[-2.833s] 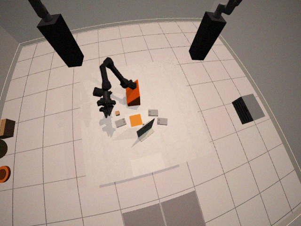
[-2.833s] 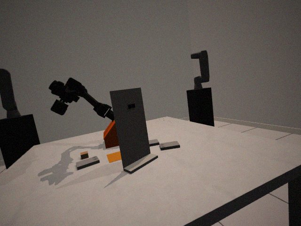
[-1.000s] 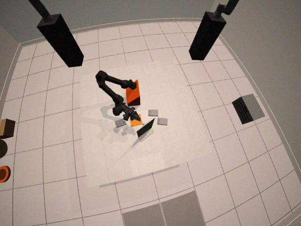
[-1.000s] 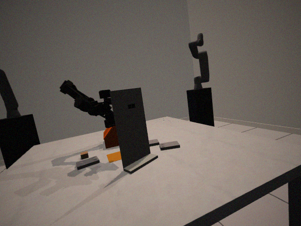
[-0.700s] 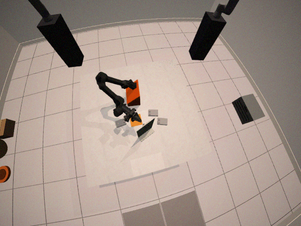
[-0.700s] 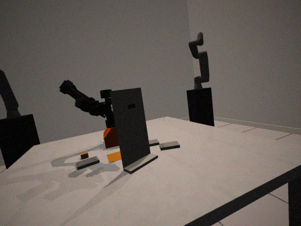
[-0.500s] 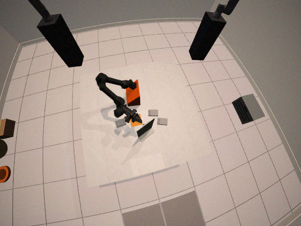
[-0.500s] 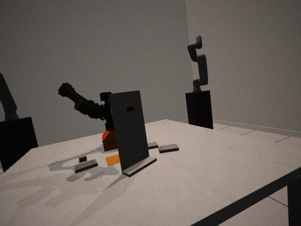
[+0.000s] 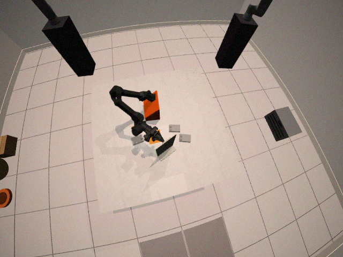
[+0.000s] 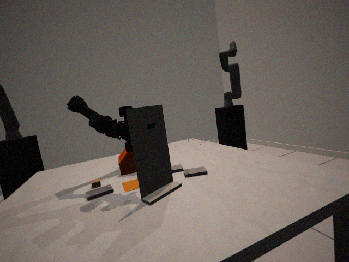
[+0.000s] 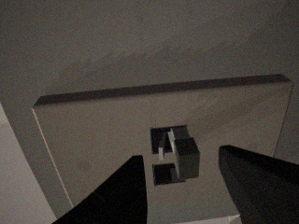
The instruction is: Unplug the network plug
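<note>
The grey network plug is 1 cm to the left of my gripper tip and 1 cm ahead of it. From my gripper tip the other things lie so: orange marked square: 26 cm below, 12 cm behind, 7 cm to the right; then upright grey panel: 11 cm below, 2 cm to the left, 2 cm ahead; then small brown cube: 26 cm to the right, 25 cm below, 21 cm behind.
</note>
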